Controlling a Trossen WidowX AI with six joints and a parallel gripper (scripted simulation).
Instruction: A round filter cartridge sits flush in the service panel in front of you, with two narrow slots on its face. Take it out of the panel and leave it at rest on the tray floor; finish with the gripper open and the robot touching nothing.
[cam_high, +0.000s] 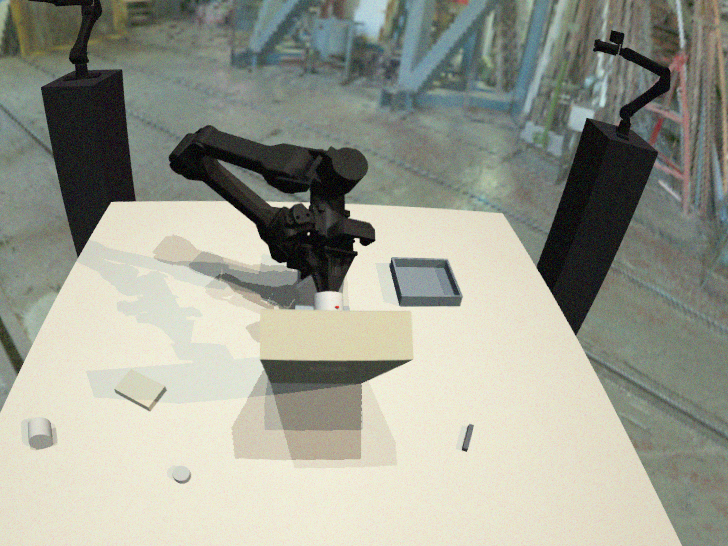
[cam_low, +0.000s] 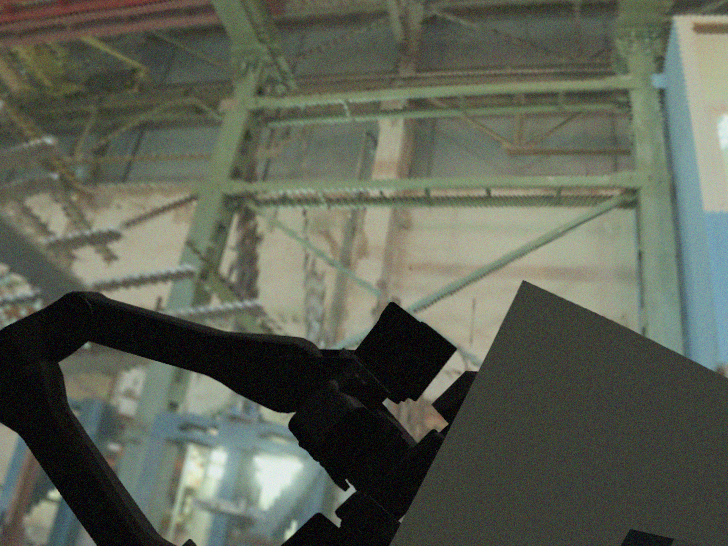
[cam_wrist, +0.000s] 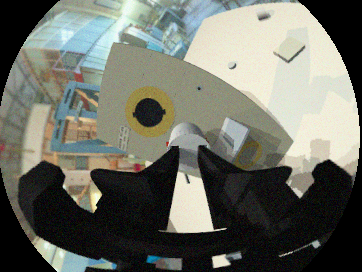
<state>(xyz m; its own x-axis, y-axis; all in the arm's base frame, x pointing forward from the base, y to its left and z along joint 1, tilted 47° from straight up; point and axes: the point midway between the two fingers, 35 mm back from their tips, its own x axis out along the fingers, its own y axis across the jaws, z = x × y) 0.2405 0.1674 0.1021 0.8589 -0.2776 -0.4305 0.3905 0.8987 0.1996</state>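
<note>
Right now the round filter cartridge is 1 cm below my gripper tip and 1 cm ahead of it. Also, from my gripper tip: flat beige block (35 cm to the right, 24 cm below, 5 cm ahead); small disc (24 cm below, 22 cm to the right, 21 cm ahead); dark bar (28 cm to the left, 25 cm below, 7 cm ahead).
</note>
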